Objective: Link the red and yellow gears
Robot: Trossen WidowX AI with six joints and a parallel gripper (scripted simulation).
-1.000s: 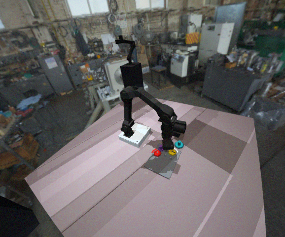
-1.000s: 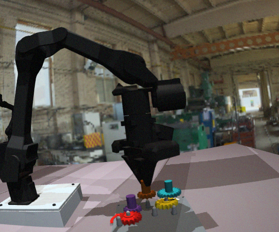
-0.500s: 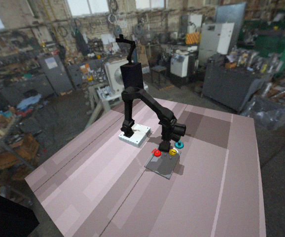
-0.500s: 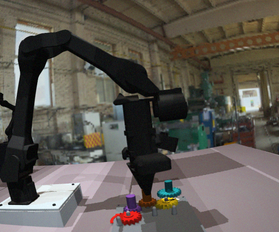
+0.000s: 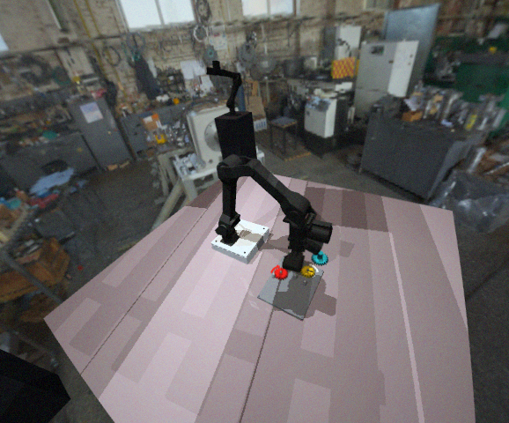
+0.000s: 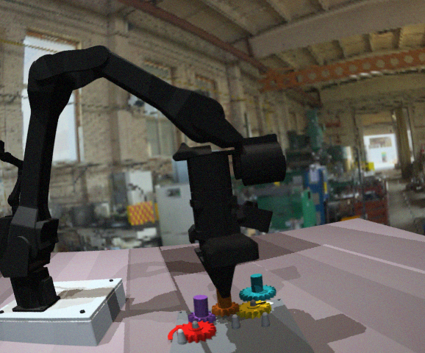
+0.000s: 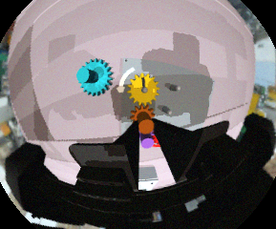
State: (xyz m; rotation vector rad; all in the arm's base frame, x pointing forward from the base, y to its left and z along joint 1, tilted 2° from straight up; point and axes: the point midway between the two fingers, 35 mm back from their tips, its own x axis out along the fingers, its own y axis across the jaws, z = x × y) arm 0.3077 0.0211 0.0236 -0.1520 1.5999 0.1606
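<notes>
The purple gear is 4 cm behind my gripper tip, 2 cm below it and 1 cm to the right of it. Also, from my gripper tip: yellow gear (4 cm ahead, 3 cm below); small orange gear (1 cm below); red gear (5 cm to the right, 4 cm behind, 3 cm below).
</notes>
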